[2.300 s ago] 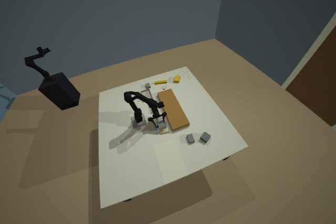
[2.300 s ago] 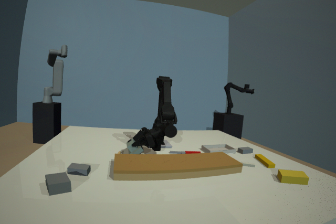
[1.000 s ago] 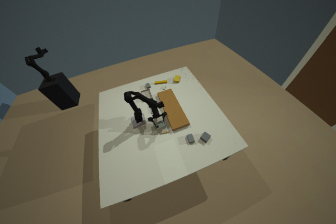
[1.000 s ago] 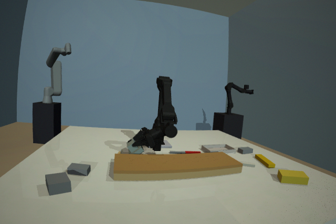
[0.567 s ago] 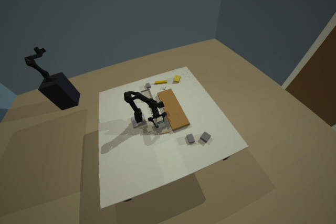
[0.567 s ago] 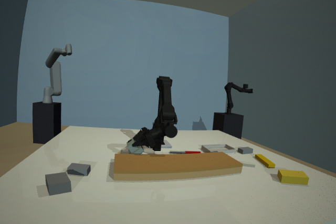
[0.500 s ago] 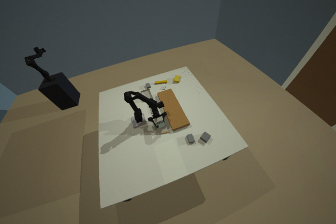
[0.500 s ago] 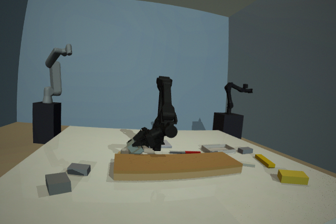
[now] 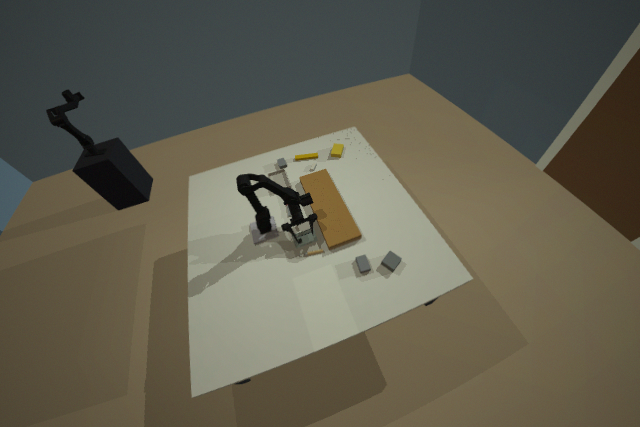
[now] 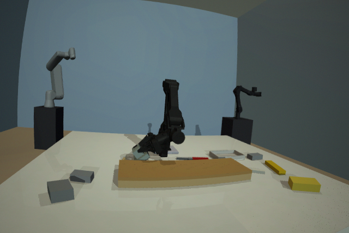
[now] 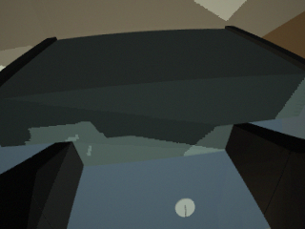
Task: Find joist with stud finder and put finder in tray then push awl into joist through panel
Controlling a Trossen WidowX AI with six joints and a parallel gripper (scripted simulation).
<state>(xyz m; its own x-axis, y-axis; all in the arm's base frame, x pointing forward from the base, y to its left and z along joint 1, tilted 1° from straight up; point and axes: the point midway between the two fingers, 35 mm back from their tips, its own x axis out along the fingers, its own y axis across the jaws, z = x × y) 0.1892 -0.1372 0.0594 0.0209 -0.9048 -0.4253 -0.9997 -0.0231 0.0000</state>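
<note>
My gripper tip is now 2 cm past the stud finder and 1 cm above it. The rest, counted from my gripper tip: wooden-handled pointed tool: 6 cm to the right, 6 cm below, 1 cm behind; grey tray: 49 cm to the left, 5 cm below, 4 cm behind; red-handled tool: 28 cm to the left, 6 cm below, 3 cm behind.
</note>
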